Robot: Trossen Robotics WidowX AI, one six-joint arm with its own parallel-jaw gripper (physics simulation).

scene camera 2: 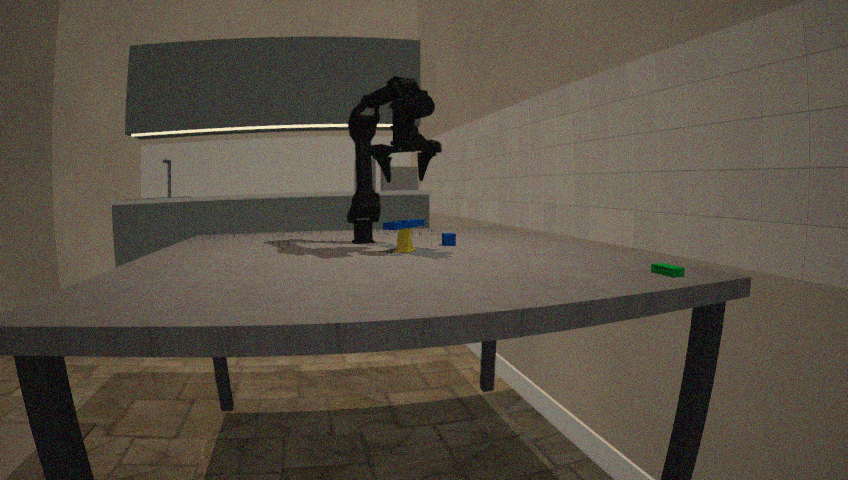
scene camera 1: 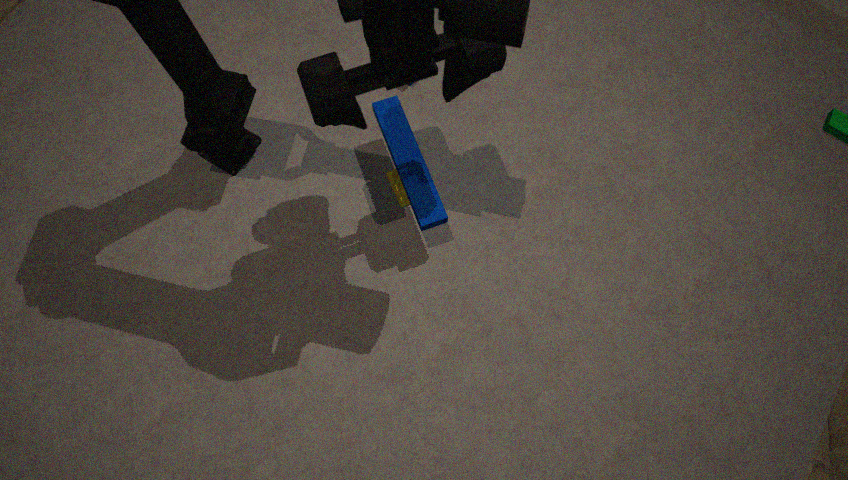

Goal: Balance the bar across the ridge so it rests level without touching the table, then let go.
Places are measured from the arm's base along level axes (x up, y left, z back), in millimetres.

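Pixels of known places: gripper, fingertip midpoint: [scene camera 2: 404,181] [scene camera 1: 405,111]; arm's base, link origin: [scene camera 2: 363,242] [scene camera 1: 230,147].
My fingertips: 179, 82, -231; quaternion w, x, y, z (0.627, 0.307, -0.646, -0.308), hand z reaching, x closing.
For each thing: its top centre in the pictures, then the offset to it from my fingertips, as dx, dy, dz. Level surfaces: height alone.
- long blue bar, top centre: [scene camera 1: 408,157] [scene camera 2: 404,220] -100, -1, -5
- yellow ridge, top centre: [scene camera 1: 407,166] [scene camera 2: 404,228] -121, -3, -5
- small blue cube, top centre: [scene camera 2: 448,233] -146, +146, +87
- table, surface height: dx -179
- green block, top centre: [scene camera 2: 667,265] -162, +418, -509
A long blue bar [scene camera 1: 410,160] [scene camera 2: 404,224] rests across the top of the yellow ridge [scene camera 1: 398,187] [scene camera 2: 404,240]. In the scene camera 2 view the bar looks close to level, and both its ends stand clear of the table. In the scene camera 1 view the bar hides most of the ridge. My gripper [scene camera 1: 405,113] [scene camera 2: 405,180] is open and empty, with its two fingers wide apart. It hangs well above the bar and does not touch it.
A small blue cube [scene camera 2: 448,239] stands on the table [scene camera 2: 333,297] to the right of the ridge. A green block [scene camera 1: 837,124] [scene camera 2: 667,270] lies far to the right, near the table's edge. The arm's base [scene camera 2: 363,230] stands behind and left of the ridge.
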